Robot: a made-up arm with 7 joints. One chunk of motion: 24 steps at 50 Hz.
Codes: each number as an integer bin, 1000 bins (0 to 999) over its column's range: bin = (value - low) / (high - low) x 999, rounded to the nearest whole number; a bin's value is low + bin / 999 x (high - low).
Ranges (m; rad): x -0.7..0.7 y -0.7..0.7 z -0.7..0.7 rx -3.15..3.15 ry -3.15..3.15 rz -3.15..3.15
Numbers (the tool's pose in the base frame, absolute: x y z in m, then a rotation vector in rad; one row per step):
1: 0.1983 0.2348 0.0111 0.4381 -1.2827 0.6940
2: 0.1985 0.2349 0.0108 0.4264 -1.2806 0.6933
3: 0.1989 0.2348 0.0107 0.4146 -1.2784 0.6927
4: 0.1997 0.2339 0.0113 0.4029 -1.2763 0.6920
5: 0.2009 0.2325 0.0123 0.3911 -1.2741 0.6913
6: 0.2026 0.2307 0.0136 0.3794 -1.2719 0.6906
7: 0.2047 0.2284 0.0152 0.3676 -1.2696 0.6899
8: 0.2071 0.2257 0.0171 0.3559 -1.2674 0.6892
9: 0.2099 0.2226 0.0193 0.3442 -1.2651 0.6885
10: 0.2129 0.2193 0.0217 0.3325 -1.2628 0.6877
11: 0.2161 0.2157 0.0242 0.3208 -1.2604 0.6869
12: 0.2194 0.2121 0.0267 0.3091 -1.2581 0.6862
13: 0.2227 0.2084 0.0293 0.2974 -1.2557 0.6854
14: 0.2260 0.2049 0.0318 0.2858 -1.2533 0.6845
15: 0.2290 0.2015 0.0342 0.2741 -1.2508 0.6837
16: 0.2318 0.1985 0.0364 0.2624 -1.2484 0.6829
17: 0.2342 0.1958 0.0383 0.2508 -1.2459 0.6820
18: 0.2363 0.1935 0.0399 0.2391 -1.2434 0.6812
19: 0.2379 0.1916 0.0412 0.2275 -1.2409 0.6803
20: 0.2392 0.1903 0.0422 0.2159 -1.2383 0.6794
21: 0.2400 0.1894 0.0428 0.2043 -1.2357 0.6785
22: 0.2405 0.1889 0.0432 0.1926 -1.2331 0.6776
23: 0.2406 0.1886 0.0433 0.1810 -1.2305 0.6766
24: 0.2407 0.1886 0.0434 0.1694 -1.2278 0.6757
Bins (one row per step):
1: 641 667 507 569 296 610
2: 641 667 507 567 296 609
3: 641 667 507 565 297 609
4: 642 666 508 563 297 609
5: 643 665 508 562 297 609
6: 644 664 509 560 298 609
7: 646 662 510 558 298 609
8: 647 661 512 556 299 609
9: 649 658 513 554 299 609
10: 651 656 515 552 299 609
11: 654 653 517 550 300 608
12: 656 651 519 549 300 608
13: 658 648 520 547 300 608
14: 661 646 522 545 301 608
15: 663 643 524 543 301 608
16: 665 641 525 541 302 608
17: 667 639 527 539 302 608
18: 668 638 528 537 302 608
19: 669 636 529 536 303 607
20: 670 635 530 534 303 607
21: 671 635 530 532 304 607
22: 671 634 530 530 304 607
23: 671 634 530 528 304 607
24: 671 634 530 526 305 607

